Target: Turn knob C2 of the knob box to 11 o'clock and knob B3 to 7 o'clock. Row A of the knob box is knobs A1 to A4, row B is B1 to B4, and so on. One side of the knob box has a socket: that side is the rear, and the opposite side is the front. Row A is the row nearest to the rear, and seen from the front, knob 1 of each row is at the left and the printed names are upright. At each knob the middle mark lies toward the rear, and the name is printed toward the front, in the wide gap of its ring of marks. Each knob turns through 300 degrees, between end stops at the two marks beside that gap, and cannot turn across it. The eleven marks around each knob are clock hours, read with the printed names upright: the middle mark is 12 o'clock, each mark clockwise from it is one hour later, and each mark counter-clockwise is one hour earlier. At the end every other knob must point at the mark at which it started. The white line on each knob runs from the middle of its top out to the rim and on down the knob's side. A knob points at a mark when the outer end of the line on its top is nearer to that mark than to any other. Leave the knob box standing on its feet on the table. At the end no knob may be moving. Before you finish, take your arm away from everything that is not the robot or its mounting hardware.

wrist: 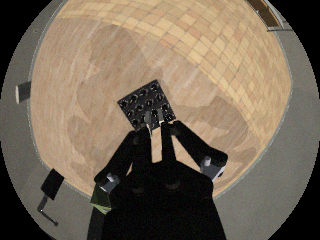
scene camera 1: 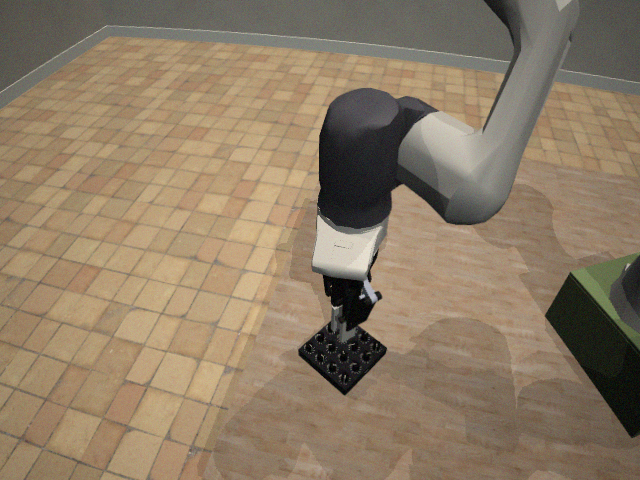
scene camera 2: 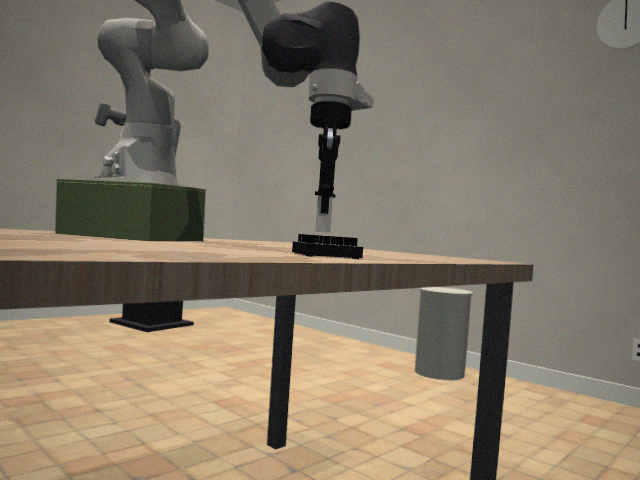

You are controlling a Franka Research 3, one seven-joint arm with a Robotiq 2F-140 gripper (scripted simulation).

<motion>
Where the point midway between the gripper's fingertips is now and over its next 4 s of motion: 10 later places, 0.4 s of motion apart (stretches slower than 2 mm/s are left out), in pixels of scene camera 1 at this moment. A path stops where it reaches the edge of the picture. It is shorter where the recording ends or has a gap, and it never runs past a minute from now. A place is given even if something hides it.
The gripper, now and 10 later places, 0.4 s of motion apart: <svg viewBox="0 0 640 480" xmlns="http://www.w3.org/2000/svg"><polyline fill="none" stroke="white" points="342,332 343,332 343,333 343,336 342,337 342,333 341,325 343,325 343,316 341,291 344,278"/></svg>
</motion>
